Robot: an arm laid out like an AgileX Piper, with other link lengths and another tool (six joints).
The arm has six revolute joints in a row. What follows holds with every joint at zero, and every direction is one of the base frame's. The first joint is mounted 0.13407 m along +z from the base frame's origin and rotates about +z. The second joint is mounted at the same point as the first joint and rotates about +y. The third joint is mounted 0.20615 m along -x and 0.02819 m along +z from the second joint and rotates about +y. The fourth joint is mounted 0.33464 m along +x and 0.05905 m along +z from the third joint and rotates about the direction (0.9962, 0, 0.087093). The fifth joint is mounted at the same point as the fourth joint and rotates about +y. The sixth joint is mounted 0.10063 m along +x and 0.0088 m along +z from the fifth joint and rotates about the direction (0.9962, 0, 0.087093). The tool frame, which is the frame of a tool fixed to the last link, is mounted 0.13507 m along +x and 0.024 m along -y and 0.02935 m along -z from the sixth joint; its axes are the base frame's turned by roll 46.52, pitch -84.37 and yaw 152.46 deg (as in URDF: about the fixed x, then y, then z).
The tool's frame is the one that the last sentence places.
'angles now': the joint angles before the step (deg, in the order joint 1, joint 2, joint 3, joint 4, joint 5, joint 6). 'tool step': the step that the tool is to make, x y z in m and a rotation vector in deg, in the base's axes. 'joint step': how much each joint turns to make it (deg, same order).
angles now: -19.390, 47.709, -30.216, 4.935, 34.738, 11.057
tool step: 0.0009, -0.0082, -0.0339, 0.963, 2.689, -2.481
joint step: -0.565, 7.063, 0.003, -1.888, -4.328, 2.868
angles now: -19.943, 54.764, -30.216, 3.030, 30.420, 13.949
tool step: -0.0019, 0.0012, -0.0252, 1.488, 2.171, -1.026
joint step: 0.007, 4.769, 0.095, -0.055, -2.350, 1.206
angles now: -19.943, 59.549, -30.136, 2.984, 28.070, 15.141
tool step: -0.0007, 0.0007, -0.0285, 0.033, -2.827, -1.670
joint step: -0.007, 1.238, 5.195, 0.512, -9.122, 1.246
